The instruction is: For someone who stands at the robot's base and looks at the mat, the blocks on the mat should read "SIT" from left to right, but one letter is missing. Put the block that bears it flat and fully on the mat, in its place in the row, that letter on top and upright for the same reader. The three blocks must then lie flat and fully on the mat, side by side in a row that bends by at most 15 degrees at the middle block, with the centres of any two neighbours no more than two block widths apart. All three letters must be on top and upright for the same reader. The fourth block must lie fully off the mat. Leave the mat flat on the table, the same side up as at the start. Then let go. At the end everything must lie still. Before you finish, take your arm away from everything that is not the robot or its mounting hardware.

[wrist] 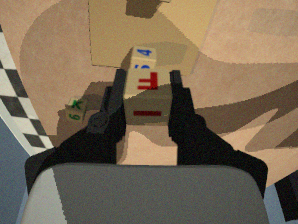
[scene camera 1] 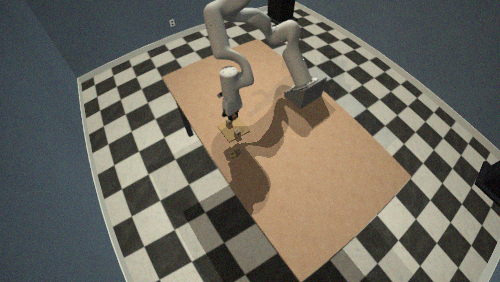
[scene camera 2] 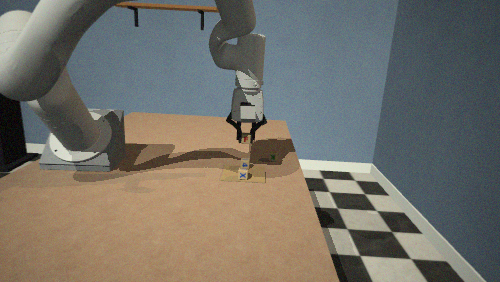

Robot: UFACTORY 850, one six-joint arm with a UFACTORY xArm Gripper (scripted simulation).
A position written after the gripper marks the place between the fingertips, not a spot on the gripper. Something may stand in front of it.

In view: the gripper (scene camera 2: 245, 142) and a block (wrist: 147, 96).
The gripper also shows in the wrist view (wrist: 147, 84).
